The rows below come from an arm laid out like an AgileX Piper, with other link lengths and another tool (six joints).
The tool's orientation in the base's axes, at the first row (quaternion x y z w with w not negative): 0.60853, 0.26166, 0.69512, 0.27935
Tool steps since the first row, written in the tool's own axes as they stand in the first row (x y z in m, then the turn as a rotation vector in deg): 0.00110, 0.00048, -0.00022, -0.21, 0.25, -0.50; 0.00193, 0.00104, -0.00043, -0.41, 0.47, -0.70; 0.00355, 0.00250, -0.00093, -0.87, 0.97, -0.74; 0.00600, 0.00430, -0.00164, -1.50, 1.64, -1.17; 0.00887, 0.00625, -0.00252, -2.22, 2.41, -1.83; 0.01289, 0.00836, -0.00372, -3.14, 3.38, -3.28; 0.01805, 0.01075, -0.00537, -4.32, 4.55, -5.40; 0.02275, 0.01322, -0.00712, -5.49, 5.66, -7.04; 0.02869, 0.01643, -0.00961, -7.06, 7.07, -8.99; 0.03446, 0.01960, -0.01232, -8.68, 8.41, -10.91
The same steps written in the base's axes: -0.00037, 0.00043, 0.00108, -0.49, -0.34, -0.03; -0.00070, 0.00062, 0.00203, -0.69, -0.64, -0.04; -0.00146, 0.00072, 0.00413, -0.71, -1.32, -0.02; -0.00255, 0.00116, 0.00702, -1.12, -2.25, -0.04; -0.00385, 0.00179, 0.01030, -1.75, -3.32, -0.08; -0.00561, 0.00311, 0.01445, -3.17, -4.69, -0.22; -0.00794, 0.00503, 0.01954, -5.23, -6.40, -0.48; -0.01034, 0.00656, 0.02435, -6.81, -8.05, -0.72; -0.01365, 0.00843, 0.03046, -8.68, -10.20, -1.07; -0.01715, 0.01021, 0.03640, -10.52, -12.34, -1.49
